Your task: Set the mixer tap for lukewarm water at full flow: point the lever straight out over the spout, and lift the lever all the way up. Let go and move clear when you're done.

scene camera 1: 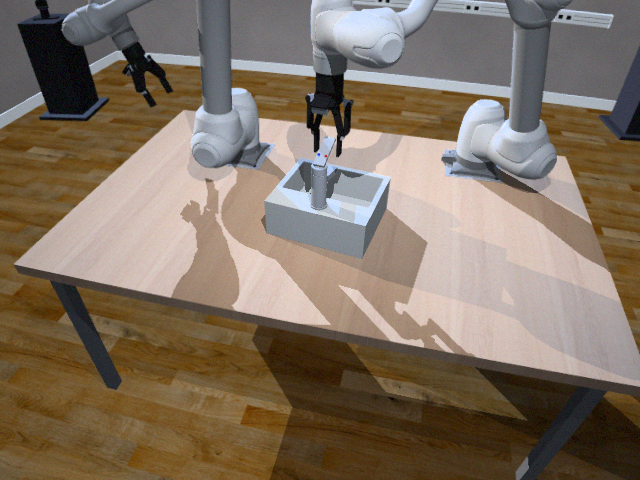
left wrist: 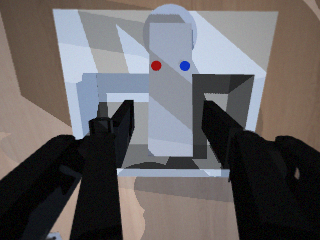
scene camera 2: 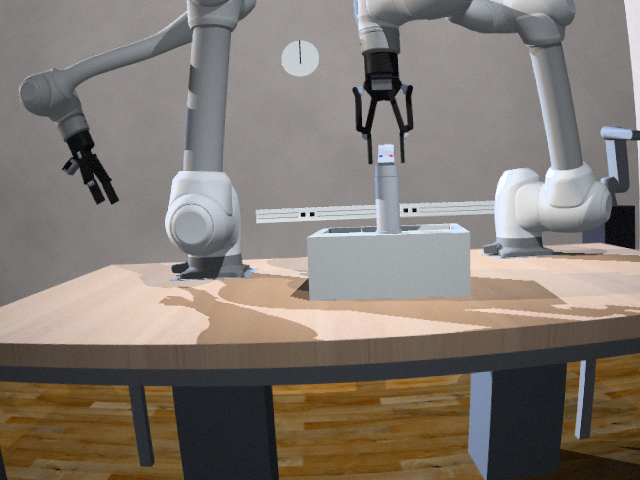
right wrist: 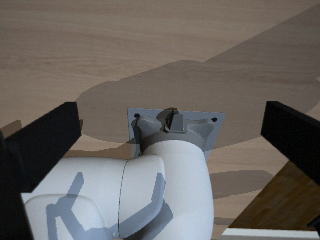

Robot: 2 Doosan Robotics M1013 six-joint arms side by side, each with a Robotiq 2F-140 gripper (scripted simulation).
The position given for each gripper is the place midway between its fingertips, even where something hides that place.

Note:
In view: the left gripper [scene camera 2: 386, 163], the right gripper [scene camera 2: 108, 202] and a grey sink [left wrist: 103, 57].
The left gripper shows as well in scene camera 1 [scene camera 1: 327, 152] and in the left wrist view [left wrist: 168, 114]. The right gripper also shows in scene camera 1 [scene camera 1: 162, 99] and in the right wrist view [right wrist: 171, 118].

